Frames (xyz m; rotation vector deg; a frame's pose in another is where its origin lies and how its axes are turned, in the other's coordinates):
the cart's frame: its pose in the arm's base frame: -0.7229 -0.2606 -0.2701 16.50 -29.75 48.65
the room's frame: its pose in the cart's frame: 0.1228 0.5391 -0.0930 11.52 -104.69 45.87
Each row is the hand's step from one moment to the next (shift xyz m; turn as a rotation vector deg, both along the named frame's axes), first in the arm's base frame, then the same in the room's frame.
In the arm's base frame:
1: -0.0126 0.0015 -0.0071 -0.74 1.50 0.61
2: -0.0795 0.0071 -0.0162 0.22 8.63 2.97
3: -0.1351 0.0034 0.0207 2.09 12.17 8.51
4: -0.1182 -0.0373 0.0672 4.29 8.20 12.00
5: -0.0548 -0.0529 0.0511 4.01 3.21 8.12
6: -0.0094 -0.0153 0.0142 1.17 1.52 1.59
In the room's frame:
1: 0.0041 0.0138 0.0017 0.08 0.70 -1.63
2: 0.0423 0.0695 -0.0046 -2.90 1.13 -8.58
3: 0.1017 0.0862 -0.0301 -3.02 -2.26 -14.51
4: 0.1352 0.0319 -0.0242 -0.69 -7.33 -13.24
5: 0.0911 -0.0097 0.0048 -0.05 -6.59 -6.99
6: 0.0216 -0.0071 0.0025 -0.72 -1.25 -2.03

